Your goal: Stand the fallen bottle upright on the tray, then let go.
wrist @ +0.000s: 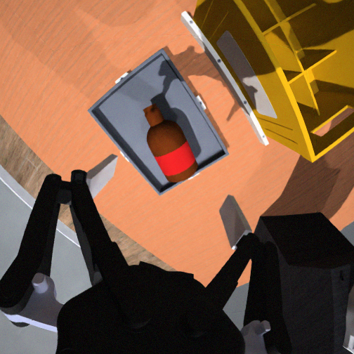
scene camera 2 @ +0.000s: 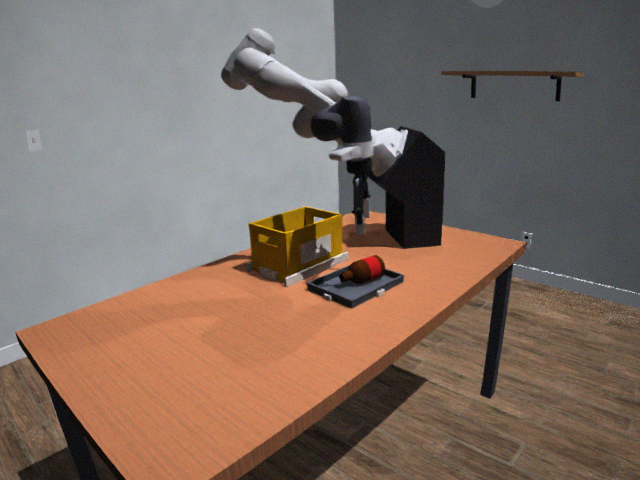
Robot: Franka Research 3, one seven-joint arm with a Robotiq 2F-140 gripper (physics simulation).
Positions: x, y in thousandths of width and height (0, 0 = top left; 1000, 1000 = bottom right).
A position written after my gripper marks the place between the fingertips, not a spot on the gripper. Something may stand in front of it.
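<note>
A yellow crate (scene camera 2: 449, 507) is visible to me, and the wrist view gives me the crate again (wrist: 812, 188). I can see a grey tray (scene camera 2: 548, 614), which in the wrist view is the tray (wrist: 338, 318). There is a brown bottle (scene camera 2: 570, 564) as well, and the wrist view has that bottle (wrist: 470, 397) too. My gripper (scene camera 2: 568, 470) is also in sight.
</note>
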